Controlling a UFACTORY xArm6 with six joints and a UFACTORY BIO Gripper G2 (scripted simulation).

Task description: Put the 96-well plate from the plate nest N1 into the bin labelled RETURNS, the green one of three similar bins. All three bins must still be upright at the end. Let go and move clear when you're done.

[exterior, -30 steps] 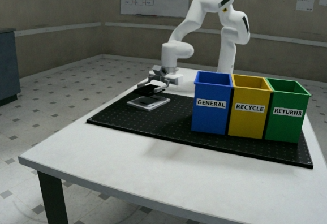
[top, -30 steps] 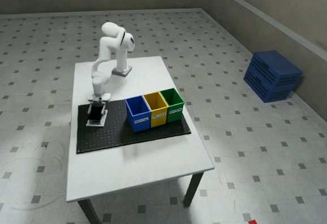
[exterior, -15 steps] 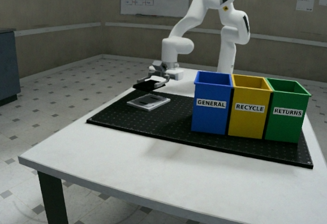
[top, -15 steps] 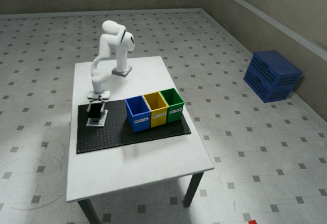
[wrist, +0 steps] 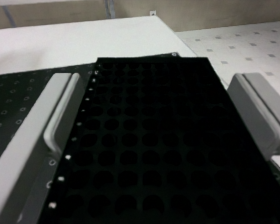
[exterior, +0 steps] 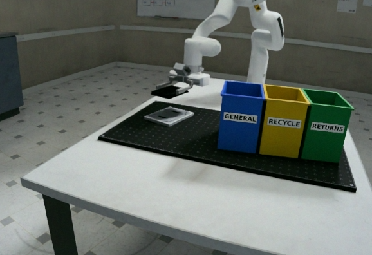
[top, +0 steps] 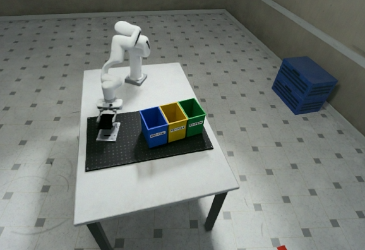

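Now: the plate nest N1 110 mm below my hand. Round my hand: blue general bin: 80 mm ahead, 300 mm to the left, 30 mm below; then yellow recycle bin: 50 mm ahead, 420 mm to the left, 30 mm below; then black 96-well plate: 10 mm below.
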